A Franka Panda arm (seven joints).
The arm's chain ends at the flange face. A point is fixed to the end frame.
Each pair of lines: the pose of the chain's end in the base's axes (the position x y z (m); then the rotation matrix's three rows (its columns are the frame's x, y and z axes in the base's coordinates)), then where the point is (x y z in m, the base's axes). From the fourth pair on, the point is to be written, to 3 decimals.
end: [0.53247 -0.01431 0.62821], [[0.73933 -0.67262 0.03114], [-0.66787 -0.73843 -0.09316], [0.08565 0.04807 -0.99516]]
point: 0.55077 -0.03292 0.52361
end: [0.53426 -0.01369 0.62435], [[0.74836 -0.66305 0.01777], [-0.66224 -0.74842 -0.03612], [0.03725 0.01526 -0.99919]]
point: 0.55126 -0.02610 0.51861
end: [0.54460 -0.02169 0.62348], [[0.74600 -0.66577 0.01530], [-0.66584 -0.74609 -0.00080], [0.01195 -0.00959 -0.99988]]
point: 0.56131 -0.03041 0.51733
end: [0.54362 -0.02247 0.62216], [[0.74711 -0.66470 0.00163], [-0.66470 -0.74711 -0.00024], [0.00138 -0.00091 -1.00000]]
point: 0.559 -0.031 0.516
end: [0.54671 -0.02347 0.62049], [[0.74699 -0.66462 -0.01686], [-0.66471 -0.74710 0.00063], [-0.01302 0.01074 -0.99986]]
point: 0.560 -0.032 0.514
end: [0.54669 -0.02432 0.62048], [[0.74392 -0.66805 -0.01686], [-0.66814 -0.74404 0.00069], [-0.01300 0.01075 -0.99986]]
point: 0.560 -0.033 0.514
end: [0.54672 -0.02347 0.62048], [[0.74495 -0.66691 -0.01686], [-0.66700 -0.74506 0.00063], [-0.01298 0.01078 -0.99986]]
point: 0.560 -0.032 0.514
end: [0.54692 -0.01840 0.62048], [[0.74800 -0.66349 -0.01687], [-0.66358 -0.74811 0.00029], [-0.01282 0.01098 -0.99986]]
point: 0.560 -0.027 0.514
